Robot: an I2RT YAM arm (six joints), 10 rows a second.
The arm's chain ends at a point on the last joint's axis. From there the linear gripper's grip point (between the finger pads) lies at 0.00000 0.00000 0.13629 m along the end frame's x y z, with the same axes.
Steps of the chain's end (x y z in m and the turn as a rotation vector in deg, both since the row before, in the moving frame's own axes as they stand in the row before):
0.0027 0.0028 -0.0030 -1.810 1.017 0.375
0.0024 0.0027 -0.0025 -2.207 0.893 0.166
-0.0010 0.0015 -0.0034 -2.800 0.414 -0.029
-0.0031 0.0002 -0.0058 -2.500 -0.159 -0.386
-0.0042 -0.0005 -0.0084 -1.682 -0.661 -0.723
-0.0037 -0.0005 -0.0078 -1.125 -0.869 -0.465
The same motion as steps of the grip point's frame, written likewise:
0.0051 0.0071 -0.0031 -1.810 1.017 0.375
0.0045 0.0080 -0.0026 -2.207 0.893 0.166
0.0000 0.0082 -0.0036 -2.800 0.414 -0.029
-0.0035 0.0061 -0.0059 -2.500 -0.159 -0.386
-0.0057 0.0035 -0.0085 -1.682 -0.661 -0.723
-0.0058 0.0022 -0.0078 -1.125 -0.869 -0.465

